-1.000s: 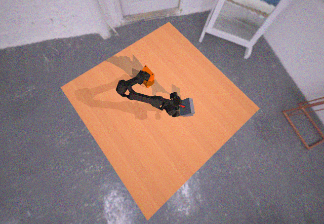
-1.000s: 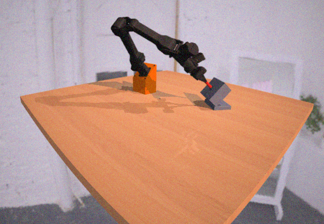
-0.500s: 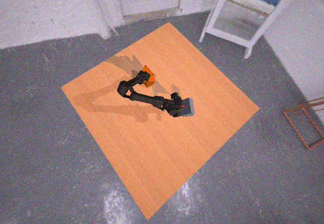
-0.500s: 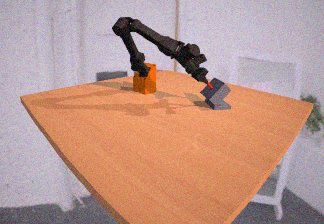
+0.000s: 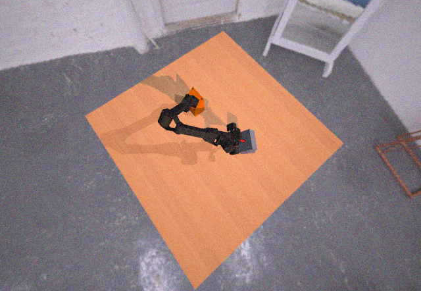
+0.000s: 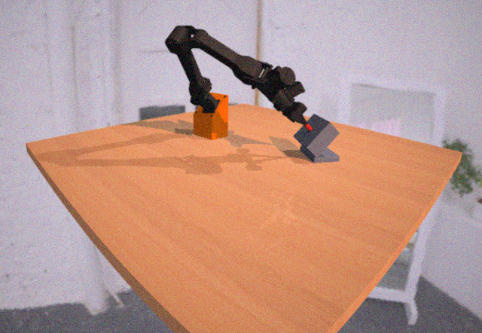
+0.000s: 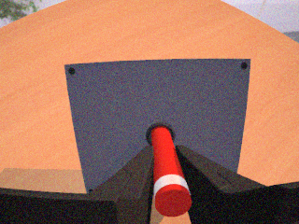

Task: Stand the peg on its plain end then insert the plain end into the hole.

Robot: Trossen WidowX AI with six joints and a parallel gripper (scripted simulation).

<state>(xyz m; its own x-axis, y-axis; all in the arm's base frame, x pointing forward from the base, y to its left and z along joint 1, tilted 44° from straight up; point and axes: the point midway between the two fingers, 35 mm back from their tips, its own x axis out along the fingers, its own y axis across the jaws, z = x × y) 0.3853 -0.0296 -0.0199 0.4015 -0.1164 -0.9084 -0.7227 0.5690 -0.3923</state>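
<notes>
The sloped panel lies 40 mm below my gripper tip, 30 mm to the left of it and 30 mm ahead of it. From my gripper tip the other things lie so: peg 10 mm to the right, 10 mm behind, 10 mm above; grey foot 110 mm below, 40 mm to the left, 40 mm ahead.
</notes>
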